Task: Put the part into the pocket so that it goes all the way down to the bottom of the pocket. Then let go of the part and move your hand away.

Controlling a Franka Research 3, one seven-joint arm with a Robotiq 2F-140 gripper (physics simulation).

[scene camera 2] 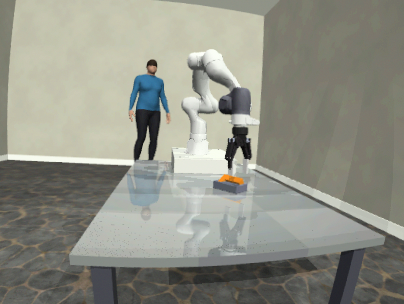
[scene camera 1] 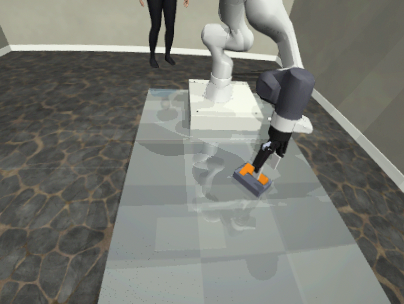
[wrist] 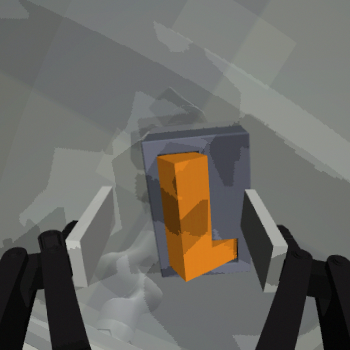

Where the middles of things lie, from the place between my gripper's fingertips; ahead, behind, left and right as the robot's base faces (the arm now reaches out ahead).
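Scene:
Grey pocket block (wrist: 227, 148): 6 cm below my hand, 3 cm right of it, 1 cm behind it. Orange L-shaped block (wrist: 183, 177), from my hand: 2 cm behind, 3 cm to the right, 4 cm below.

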